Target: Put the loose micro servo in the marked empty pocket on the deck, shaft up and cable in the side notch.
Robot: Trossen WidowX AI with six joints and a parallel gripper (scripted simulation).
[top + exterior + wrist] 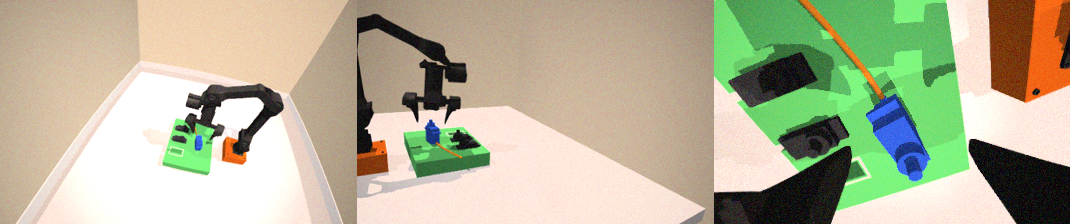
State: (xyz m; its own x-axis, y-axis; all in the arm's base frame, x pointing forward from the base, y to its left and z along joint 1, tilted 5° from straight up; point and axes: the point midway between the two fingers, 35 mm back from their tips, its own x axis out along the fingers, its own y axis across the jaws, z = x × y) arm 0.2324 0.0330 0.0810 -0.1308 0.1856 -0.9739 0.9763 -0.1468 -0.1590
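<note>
Right now my gripper tip is 100 mm above the green robot deck.
</note>
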